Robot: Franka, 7 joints.
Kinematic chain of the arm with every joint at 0, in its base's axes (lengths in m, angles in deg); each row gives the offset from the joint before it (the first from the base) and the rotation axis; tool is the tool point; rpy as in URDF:
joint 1: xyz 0 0 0.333 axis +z
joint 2: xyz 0 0 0 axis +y
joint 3: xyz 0 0 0.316 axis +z
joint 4: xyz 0.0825 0 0 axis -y
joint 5: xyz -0.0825 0 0.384 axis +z
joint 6: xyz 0 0 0 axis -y
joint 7: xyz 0.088 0 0 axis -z
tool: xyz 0 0 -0.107 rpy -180 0 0
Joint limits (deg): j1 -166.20..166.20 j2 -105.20..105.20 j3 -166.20..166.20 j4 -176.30..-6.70 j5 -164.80..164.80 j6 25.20..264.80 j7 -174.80..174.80
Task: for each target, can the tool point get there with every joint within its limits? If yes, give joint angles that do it. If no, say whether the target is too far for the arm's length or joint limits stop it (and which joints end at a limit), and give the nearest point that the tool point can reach.
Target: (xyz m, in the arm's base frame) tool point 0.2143 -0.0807 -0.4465
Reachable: no: joint limits stop it (at a limit: joint 2) | nearest point 0.2215 -0.0834 -0.3587 | short by 0.088 m
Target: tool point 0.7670 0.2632 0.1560
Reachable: yes | joints 5.40 72.54 25.23 -52.66 -115.14 140.08 -82.26
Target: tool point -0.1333 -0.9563 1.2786
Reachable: no: too far | nearest point -0.0846 -0.6071 0.9333 | short by 0.494 m
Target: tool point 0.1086 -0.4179 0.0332
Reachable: yes | joints 30.78 -80.75 -137.28 -134.52 116.08 93.76 -36.55
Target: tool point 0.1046 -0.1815 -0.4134
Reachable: no: joint limits stop it (at a limit: joint 2) | nearest point 0.1082 -0.1877 -0.3566 | short by 0.057 m
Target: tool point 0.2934 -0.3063 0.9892
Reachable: yes | joints 66.92 -16.31 -73.96 -41.14 -50.17 88.05 59.50
